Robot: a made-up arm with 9 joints. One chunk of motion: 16 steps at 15 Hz.
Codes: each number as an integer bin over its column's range. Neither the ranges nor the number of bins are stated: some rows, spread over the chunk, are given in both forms.
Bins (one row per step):
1: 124 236 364 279 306 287 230 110 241
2: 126 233 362 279 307 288 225 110 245
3: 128 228 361 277 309 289 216 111 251
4: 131 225 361 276 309 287 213 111 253
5: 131 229 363 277 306 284 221 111 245
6: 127 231 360 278 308 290 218 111 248
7: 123 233 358 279 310 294 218 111 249
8: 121 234 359 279 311 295 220 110 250
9: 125 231 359 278 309 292 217 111 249
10: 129 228 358 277 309 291 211 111 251
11: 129 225 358 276 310 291 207 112 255
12: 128 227 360 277 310 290 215 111 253
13: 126 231 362 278 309 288 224 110 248
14: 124 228 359 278 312 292 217 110 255
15: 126 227 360 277 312 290 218 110 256
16: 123 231 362 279 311 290 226 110 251
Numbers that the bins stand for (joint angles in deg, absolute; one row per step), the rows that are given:
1: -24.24 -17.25 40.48 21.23 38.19 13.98 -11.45 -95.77 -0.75
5: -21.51 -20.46 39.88 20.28 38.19 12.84 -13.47 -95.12 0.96
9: -23.85 -19.54 37.46 20.75 39.76 15.88 -14.36 -95.12 2.67
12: -22.68 -21.38 38.06 20.28 40.28 15.12 -14.81 -95.12 4.38
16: -24.64 -19.54 39.27 21.23 40.81 15.12 -12.35 -95.77 3.52
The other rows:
2: -23.46 -18.62 39.27 21.23 38.71 14.36 -12.57 -95.77 0.96
3: -22.68 -20.92 38.67 20.28 39.76 14.74 -14.59 -95.12 3.52
4: -21.51 -22.29 38.67 19.80 39.76 13.98 -15.26 -95.12 4.38
6: -23.07 -19.54 38.06 20.75 39.24 15.12 -14.14 -95.12 2.24
7: -24.64 -18.62 36.85 21.23 40.28 16.64 -14.14 -95.12 2.67
8: -25.42 -18.17 37.46 21.23 40.81 17.02 -13.69 -95.77 3.10
10: -22.29 -20.92 36.85 20.28 39.76 15.50 -15.71 -95.12 3.52
11: -22.29 -22.29 36.85 19.80 40.28 15.50 -16.61 -94.47 5.23
13: -23.46 -19.54 39.27 20.75 39.76 14.36 -12.79 -95.77 2.24
14: -24.24 -20.92 37.46 20.75 41.33 15.88 -14.36 -95.77 5.23
15: -23.46 -21.38 38.06 20.28 41.33 15.12 -14.14 -95.77 5.66

